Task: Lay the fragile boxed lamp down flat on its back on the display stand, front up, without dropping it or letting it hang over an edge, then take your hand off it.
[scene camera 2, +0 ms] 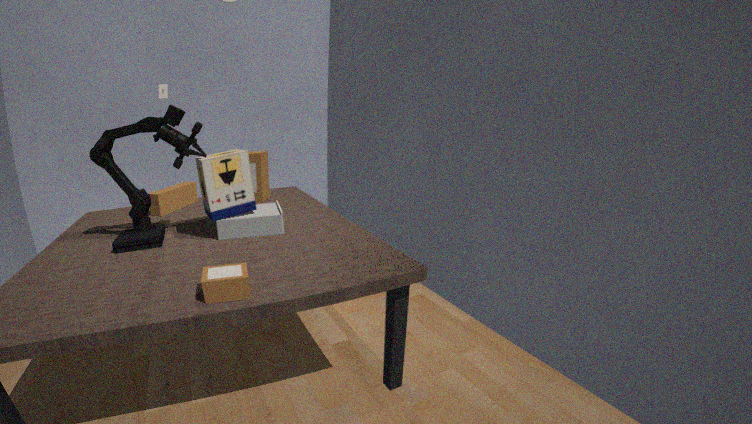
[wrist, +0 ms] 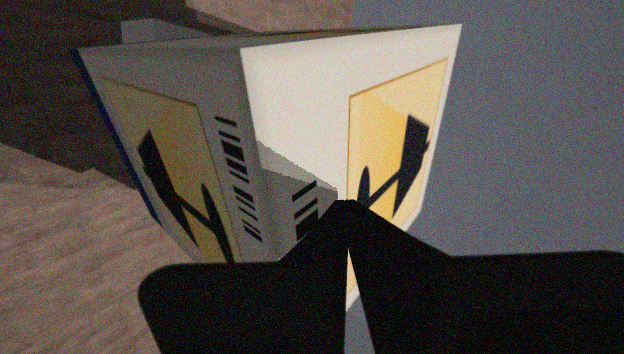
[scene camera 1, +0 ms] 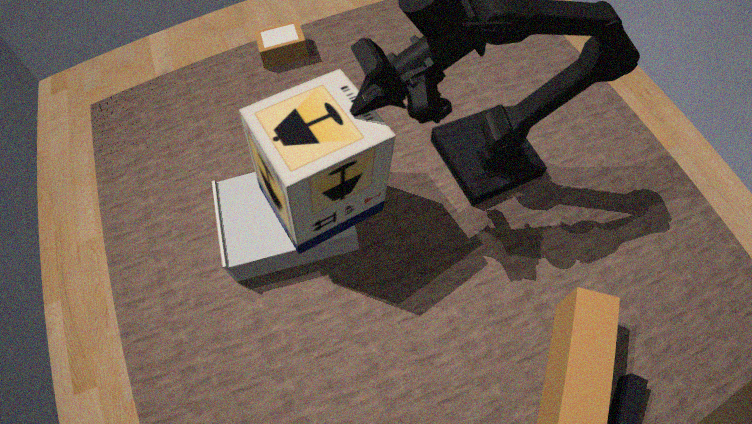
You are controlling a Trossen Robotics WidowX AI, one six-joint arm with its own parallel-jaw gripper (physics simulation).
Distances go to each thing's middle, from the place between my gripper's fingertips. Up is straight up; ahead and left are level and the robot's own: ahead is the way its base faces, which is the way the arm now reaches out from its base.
Right now my hand is 11 cm above the boxed lamp (scene camera 1: 322,170) and 7 cm short of it. The rest, counted from my hand: display stand (scene camera 1: 252,241) (26 cm below, 15 cm ahead, 1 cm to the right).
